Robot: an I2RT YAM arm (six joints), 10 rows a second.
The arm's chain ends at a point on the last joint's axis. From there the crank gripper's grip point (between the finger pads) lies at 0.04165 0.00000 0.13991 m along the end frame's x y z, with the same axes.
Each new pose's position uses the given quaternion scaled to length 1; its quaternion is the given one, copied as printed.
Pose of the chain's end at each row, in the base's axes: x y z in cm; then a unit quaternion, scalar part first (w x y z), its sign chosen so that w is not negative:
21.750 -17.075 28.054 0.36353 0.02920 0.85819 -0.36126
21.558 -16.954 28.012 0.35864 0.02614 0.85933 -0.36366
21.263 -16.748 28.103 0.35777 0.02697 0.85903 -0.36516
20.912 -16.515 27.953 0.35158 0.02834 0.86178 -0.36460
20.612 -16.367 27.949 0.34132 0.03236 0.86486 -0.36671
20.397 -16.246 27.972 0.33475 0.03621 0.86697 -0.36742
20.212 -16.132 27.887 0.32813 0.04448 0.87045 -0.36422
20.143 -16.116 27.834 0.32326 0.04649 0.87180 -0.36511
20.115 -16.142 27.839 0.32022 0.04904 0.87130 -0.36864
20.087 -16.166 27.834 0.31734 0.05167 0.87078 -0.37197
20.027 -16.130 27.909 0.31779 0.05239 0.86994 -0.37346
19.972 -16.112 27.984 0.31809 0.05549 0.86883 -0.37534
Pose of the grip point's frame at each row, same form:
27.127 -26.932 18.726 0.36353 0.02920 0.85819 -0.36126
26.828 -26.860 18.674 0.35864 0.02614 0.85933 -0.36366
26.495 -26.691 18.783 0.35777 0.02697 0.85903 -0.36516
25.972 -26.450 18.531 0.35158 0.02834 0.86178 -0.36460
25.354 -26.360 18.423 0.34132 0.03236 0.86486 -0.36671
24.925 -26.262 18.366 0.33475 0.03621 0.86697 -0.36742
24.499 -26.085 18.107 0.32813 0.04448 0.87045 -0.36422
24.277 -26.089 18.008 0.32326 0.04649 0.87180 -0.36511
24.125 -26.196 18.045 0.32022 0.04904 0.87130 -0.36864
23.978 -26.297 18.071 0.31734 0.05167 0.87078 -0.37197
23.914 -26.296 18.181 0.31779 0.05239 0.86994 -0.37346
23.826 -26.324 18.291 0.31809 0.05549 0.86883 -0.37534

